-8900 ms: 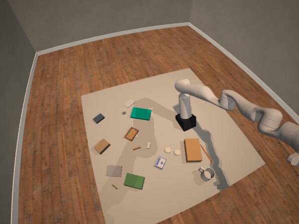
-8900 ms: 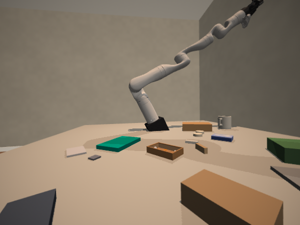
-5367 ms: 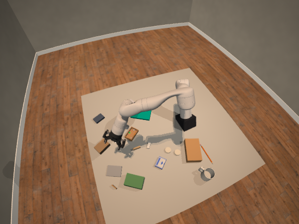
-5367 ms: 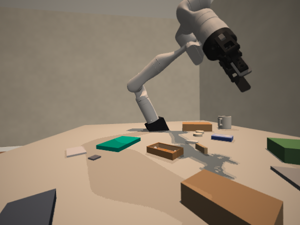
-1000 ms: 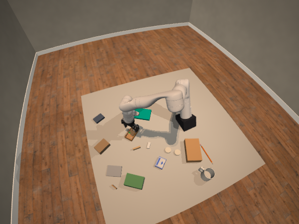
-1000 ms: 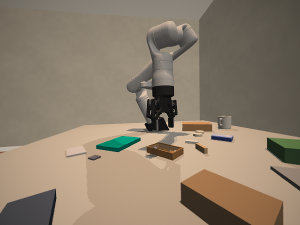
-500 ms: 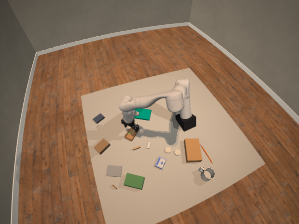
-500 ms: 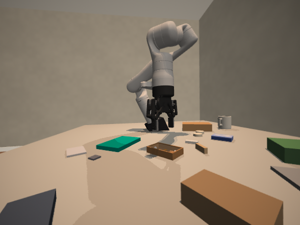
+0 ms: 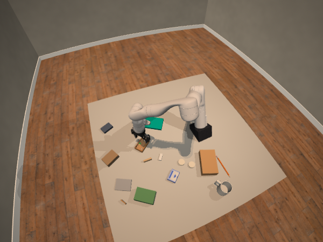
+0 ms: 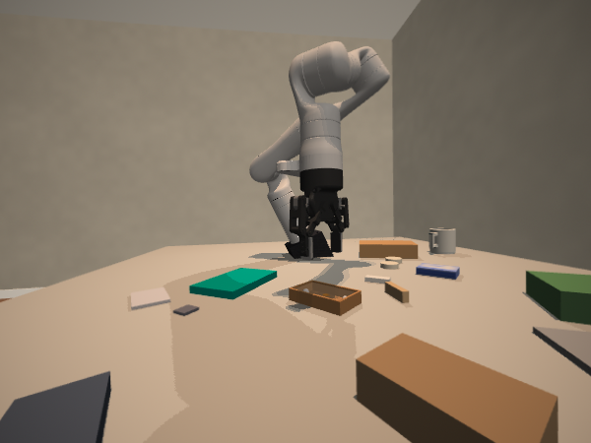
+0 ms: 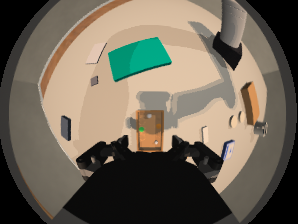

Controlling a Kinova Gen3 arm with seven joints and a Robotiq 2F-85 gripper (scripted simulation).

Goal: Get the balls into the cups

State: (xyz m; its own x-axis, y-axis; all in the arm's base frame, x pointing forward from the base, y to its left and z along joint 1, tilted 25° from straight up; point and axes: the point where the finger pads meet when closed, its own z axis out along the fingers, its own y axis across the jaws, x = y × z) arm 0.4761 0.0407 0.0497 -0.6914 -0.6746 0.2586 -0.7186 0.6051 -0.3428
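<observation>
Right now the covered wooden puzzle is 80 mm below my hand. From my hand the other things lie so: teal slab (120 mm behind, 180 mm to the right, 80 mm below); white block (110 mm behind, 140 mm to the left, 80 mm below); small wooden block (10 mm behind, 130 mm to the left, 80 mm below).
</observation>
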